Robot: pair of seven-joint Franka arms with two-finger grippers.
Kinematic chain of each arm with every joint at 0, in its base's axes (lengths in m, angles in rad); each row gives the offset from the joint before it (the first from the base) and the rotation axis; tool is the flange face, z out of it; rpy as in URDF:
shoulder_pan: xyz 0 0 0.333 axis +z
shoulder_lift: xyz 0 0 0 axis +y
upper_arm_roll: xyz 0 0 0.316 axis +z
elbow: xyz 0.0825 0 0 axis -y
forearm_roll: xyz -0.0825 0 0.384 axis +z
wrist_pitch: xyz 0 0 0 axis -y
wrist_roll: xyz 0.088 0 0 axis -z
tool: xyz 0 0 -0.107 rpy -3.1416 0 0
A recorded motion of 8 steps. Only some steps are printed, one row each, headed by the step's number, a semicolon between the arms.
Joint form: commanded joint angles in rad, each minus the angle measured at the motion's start. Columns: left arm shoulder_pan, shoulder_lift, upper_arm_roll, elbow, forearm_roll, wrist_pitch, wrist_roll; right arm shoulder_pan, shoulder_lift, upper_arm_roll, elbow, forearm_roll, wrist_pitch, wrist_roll.
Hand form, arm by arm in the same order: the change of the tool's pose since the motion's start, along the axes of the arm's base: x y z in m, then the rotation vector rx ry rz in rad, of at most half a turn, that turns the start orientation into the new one. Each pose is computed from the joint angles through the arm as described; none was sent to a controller.
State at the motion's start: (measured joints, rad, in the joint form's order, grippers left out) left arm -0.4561 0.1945 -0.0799 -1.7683 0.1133 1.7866 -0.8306; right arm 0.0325 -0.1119 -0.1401 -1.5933 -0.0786 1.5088 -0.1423
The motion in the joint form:
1: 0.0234 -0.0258 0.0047 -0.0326 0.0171 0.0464 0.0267; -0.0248 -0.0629 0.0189 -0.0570 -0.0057 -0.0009 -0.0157
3: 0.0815 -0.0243 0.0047 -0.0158 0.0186 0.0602 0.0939; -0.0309 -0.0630 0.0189 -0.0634 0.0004 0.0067 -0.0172
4: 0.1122 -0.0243 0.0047 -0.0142 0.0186 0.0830 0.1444; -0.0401 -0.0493 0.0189 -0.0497 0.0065 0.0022 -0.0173
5: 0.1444 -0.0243 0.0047 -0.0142 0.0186 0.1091 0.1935; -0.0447 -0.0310 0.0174 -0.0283 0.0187 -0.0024 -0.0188
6: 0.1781 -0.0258 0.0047 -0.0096 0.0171 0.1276 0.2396; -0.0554 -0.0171 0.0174 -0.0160 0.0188 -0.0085 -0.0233
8: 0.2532 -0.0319 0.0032 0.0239 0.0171 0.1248 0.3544; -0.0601 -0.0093 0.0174 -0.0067 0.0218 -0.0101 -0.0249
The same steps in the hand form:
1: 0.0053 0.0166 0.0038 -0.0074 -0.0378 -0.0098; -0.0210 -0.0028 0.0049 -0.0011 -0.0037 0.0100
3: 0.0250 0.0454 0.0117 -0.0239 -0.0534 -0.0196; -0.0205 -0.0051 0.0026 0.0047 -0.0056 0.0066
4: 0.0349 0.0607 0.0142 -0.0373 -0.0677 -0.0412; -0.0172 -0.0090 0.0018 0.0097 -0.0019 -0.0025
5: 0.0447 0.0772 0.0162 -0.0498 -0.0845 -0.0604; -0.0121 -0.0109 0.0022 0.0199 -0.0018 -0.0067
6: 0.0540 0.0951 0.0208 -0.0606 -0.1011 -0.0738; -0.0091 -0.0163 0.0005 0.0193 0.0061 -0.0134
8: 0.0714 0.1368 0.0402 -0.0701 -0.1229 -0.1138; -0.0071 -0.0184 0.0007 0.0213 0.0059 -0.0164

